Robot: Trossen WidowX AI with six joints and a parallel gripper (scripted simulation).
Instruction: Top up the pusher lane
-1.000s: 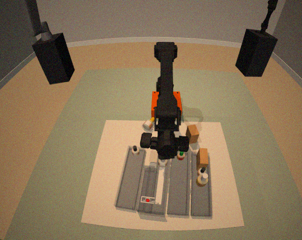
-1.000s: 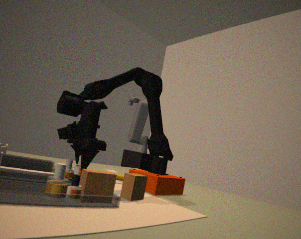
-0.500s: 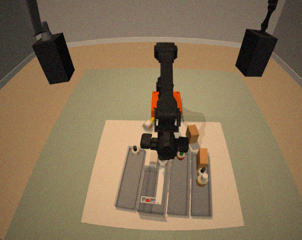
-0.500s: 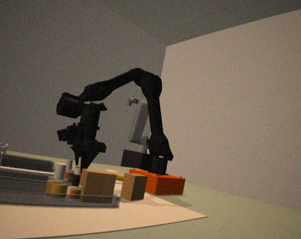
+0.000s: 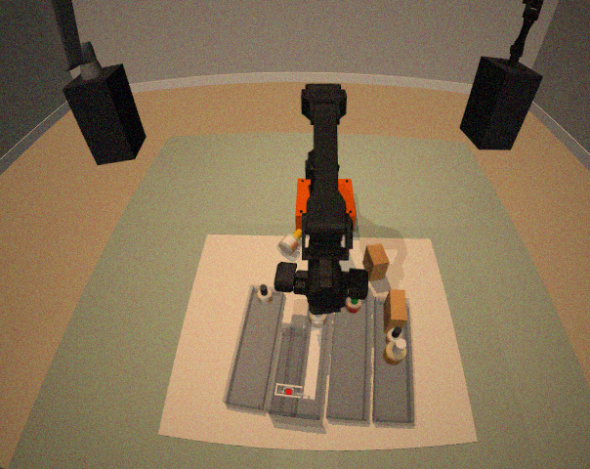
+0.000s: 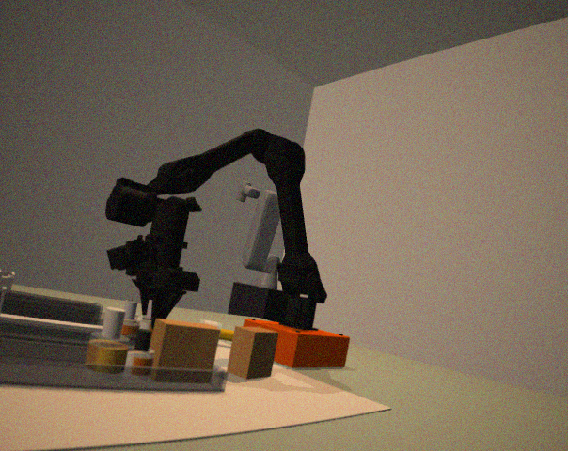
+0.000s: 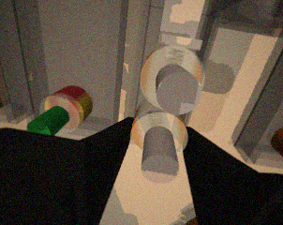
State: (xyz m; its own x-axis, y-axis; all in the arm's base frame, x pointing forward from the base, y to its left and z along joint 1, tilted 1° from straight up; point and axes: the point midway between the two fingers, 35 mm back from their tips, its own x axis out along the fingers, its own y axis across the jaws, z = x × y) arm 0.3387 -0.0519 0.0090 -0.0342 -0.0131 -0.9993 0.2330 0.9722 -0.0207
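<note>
Now: gripper tip 8 cm to the right of the green-capped jar and 1 cm short of it. The rest, counted from my gripper tip: red mark 21 cm ahead, 9 cm to the right, 3 cm above; then sprung lane 13 cm ahead, 6 cm to the right, 2 cm below.
</note>
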